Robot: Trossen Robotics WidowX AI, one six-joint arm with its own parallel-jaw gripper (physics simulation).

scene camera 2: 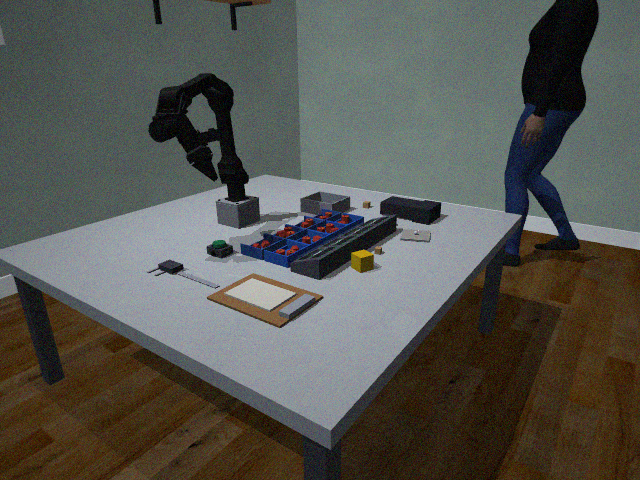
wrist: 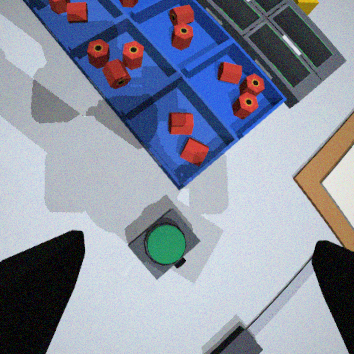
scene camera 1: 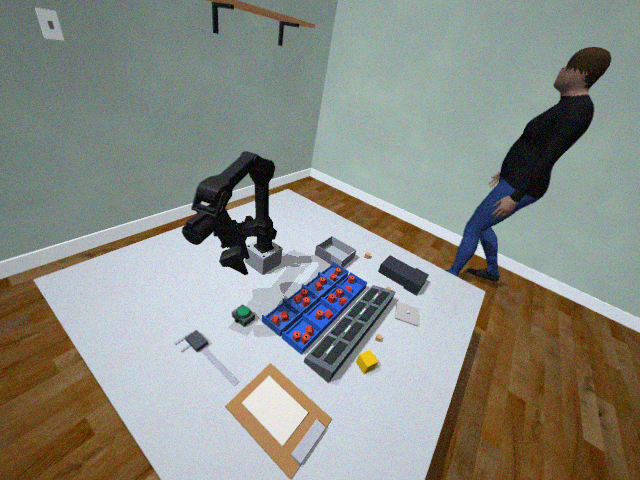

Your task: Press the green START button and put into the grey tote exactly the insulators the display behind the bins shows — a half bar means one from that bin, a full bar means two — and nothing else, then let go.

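My gripper [scene camera 1: 235, 260] [scene camera 2: 206, 167] [wrist: 201, 248] is open and empty, high above the table near the arm's base. The green START button [scene camera 1: 242, 311] [scene camera 2: 219, 243] [wrist: 166, 244] on its dark box shows between the fingertips in the wrist view, well below them. Two rows of blue bins [scene camera 1: 273, 328] [scene camera 2: 253, 252] [wrist: 215, 100] hold red insulators [scene camera 1: 305, 337] [scene camera 2: 294, 249] [wrist: 195, 151], some upright and some on their sides. The display [scene camera 1: 321, 365] [scene camera 2: 309, 267] [wrist: 300, 95] behind them has dark, green-edged windows; I cannot make out filled bars. The grey tote [scene camera 1: 329, 255] [scene camera 2: 320, 206] looks empty.
A caliper-like tool [scene camera 1: 196, 340] [scene camera 2: 170, 266] and a clipboard [scene camera 1: 248, 391] [scene camera 2: 227, 295] lie at the front. A yellow cube [scene camera 1: 367, 361] [scene camera 2: 362, 260], a dark block [scene camera 1: 403, 274] [scene camera 2: 409, 208] and a flat pale plate [scene camera 1: 406, 314] [scene camera 2: 416, 236] lie past the display. A person [scene camera 1: 547, 139] [scene camera 2: 555, 67] stands beyond the table.
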